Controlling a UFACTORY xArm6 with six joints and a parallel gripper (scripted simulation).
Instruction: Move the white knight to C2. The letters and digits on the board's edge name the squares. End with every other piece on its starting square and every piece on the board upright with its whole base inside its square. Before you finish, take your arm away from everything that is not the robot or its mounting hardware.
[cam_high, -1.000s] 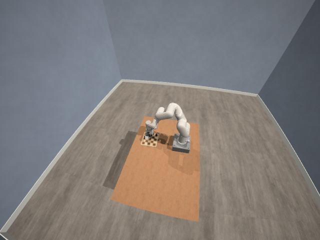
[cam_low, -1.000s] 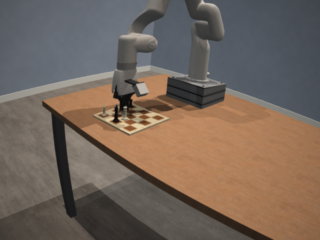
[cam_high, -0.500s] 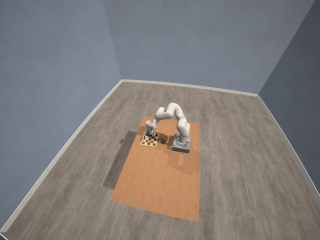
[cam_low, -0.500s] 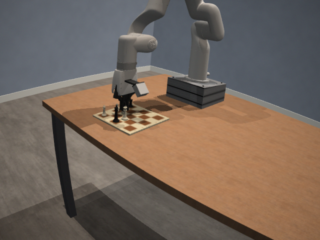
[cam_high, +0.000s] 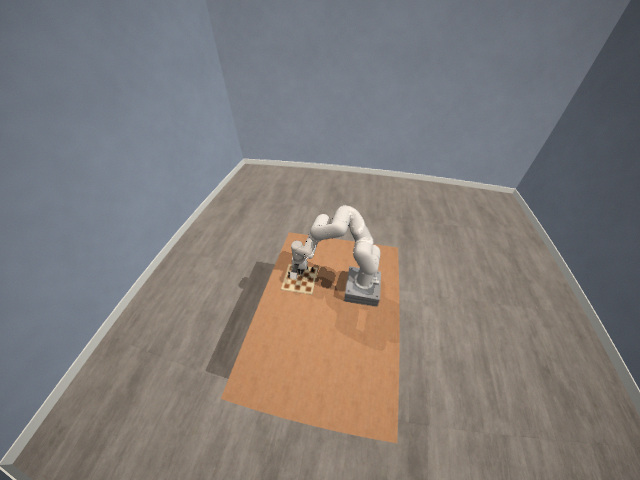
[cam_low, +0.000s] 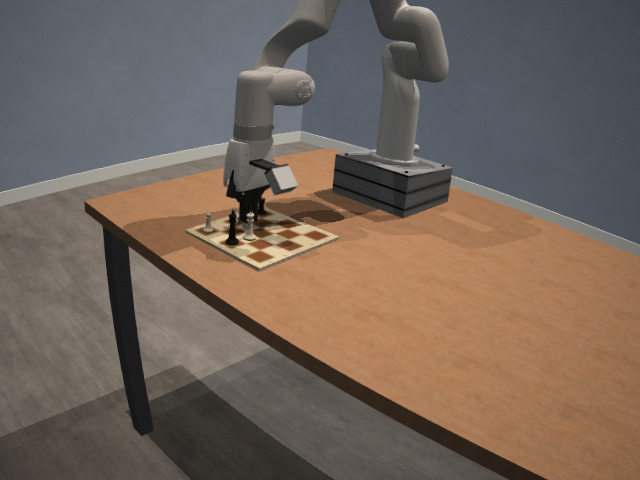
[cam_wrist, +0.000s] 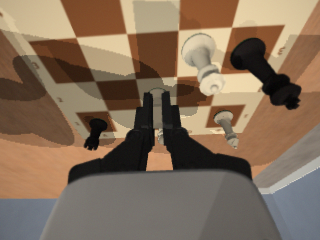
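Right now the pale chess piece is 20 mm below my hand. Round my hand: black king (80 mm ahead, 40 mm to the left); chessboard (40 mm to the left, 40 mm below); small white piece (40 mm to the right, 20 mm below).
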